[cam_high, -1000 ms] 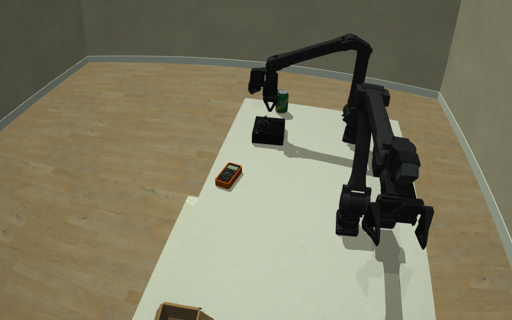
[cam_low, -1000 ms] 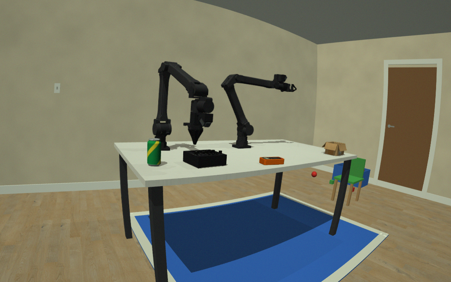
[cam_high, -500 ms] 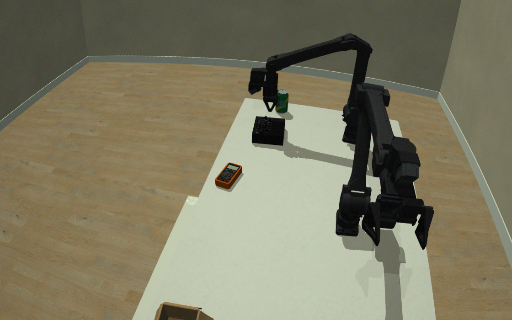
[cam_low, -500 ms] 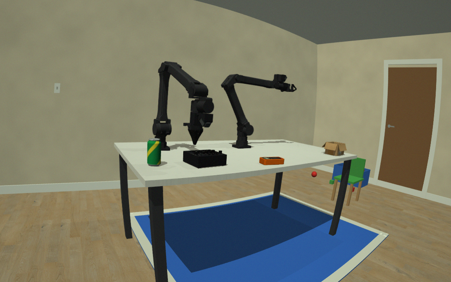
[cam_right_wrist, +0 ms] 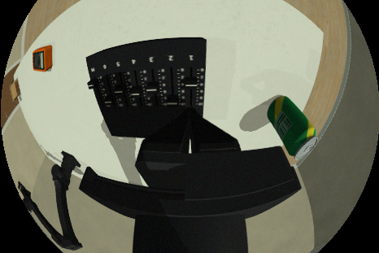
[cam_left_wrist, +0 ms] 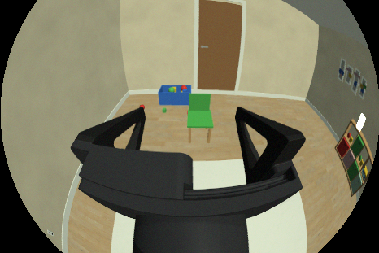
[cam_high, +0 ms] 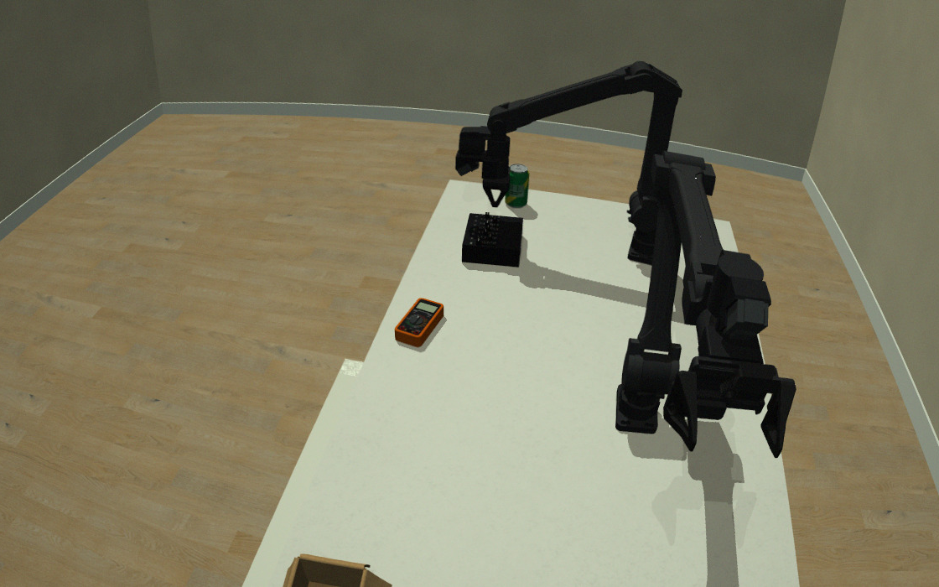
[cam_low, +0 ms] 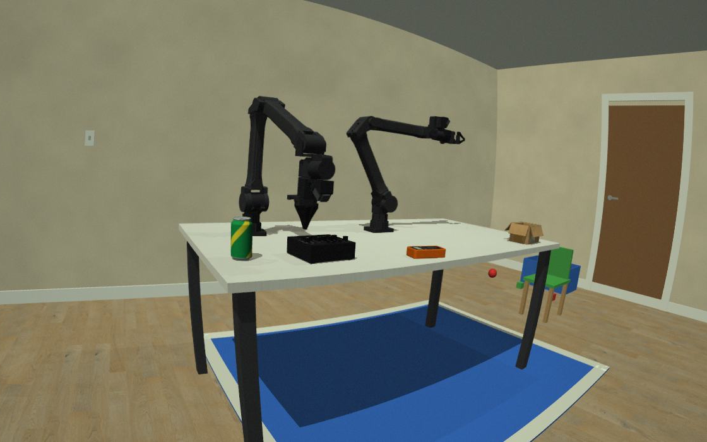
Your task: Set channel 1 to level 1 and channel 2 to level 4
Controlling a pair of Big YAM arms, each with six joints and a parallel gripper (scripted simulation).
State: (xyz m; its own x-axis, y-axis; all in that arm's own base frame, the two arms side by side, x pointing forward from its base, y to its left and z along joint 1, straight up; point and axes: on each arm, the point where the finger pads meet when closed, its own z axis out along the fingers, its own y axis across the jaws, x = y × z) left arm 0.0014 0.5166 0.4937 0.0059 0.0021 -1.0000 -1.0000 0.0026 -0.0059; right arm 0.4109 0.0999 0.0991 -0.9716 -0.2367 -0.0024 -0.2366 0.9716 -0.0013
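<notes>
Now: the channel 1 fader cap 30 mm below my right hand and 20 mm ahead of it. From my right hand the other things lie so: orange multimeter 420 mm to the left, 80 mm below, 80 mm ahead; channel 2 fader cap 30 mm below, 20 mm to the left, 10 mm behind; can 190 mm to the right, 40 mm below, 30 mm behind.
</notes>
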